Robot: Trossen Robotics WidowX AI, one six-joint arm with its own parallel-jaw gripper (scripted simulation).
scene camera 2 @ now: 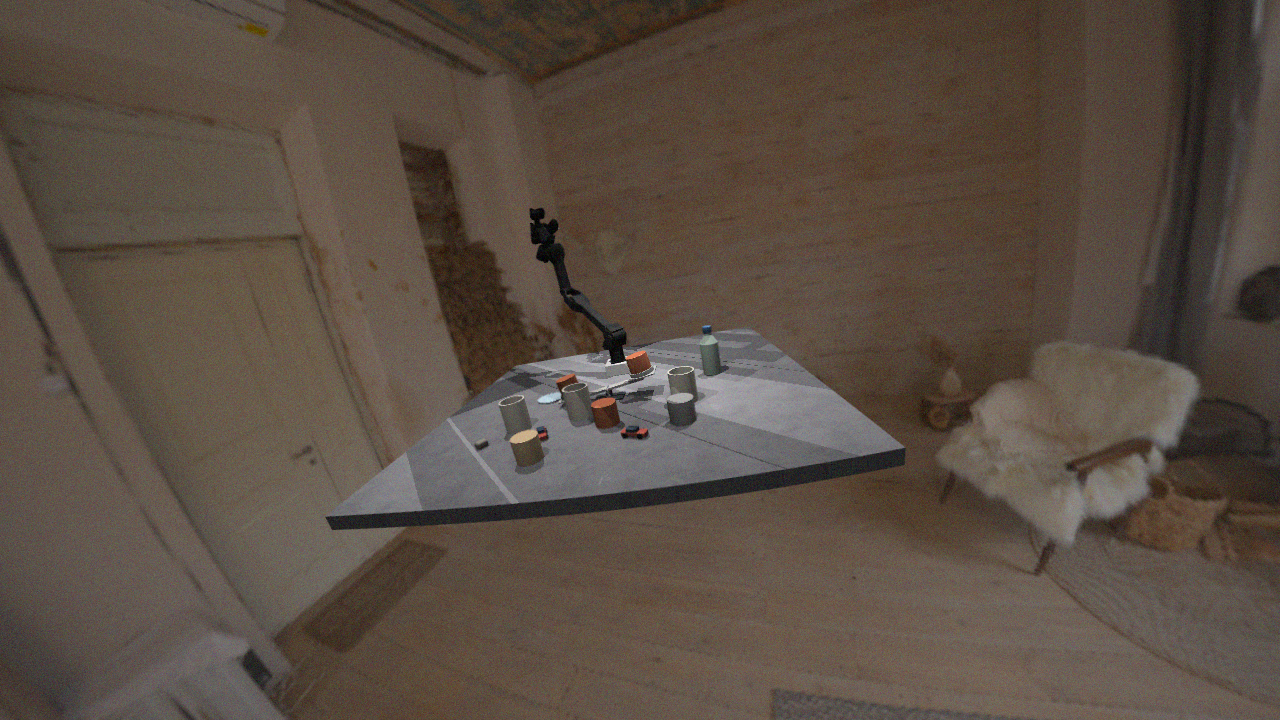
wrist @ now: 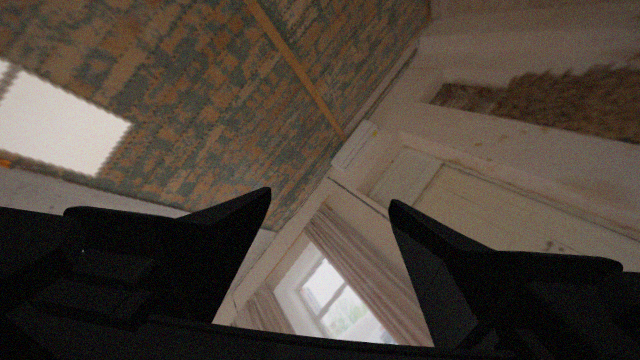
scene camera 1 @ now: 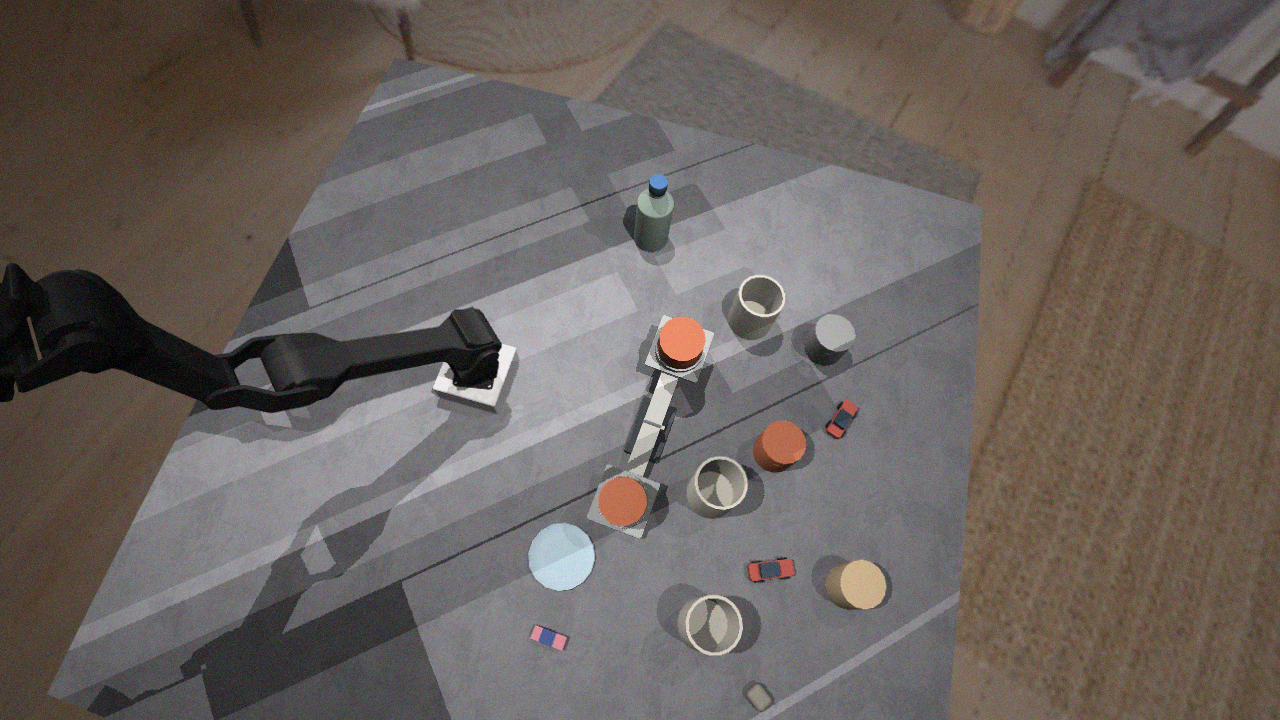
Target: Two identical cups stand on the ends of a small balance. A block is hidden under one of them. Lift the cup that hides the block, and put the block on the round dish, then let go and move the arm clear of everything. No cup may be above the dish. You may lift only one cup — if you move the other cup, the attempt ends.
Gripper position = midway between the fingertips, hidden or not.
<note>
My gripper [wrist: 330, 199] is open, with nothing in its grasp. Also in view: a balance [scene camera 1: 652, 423] and a pale blue round dish [scene camera 1: 561, 557].
</note>
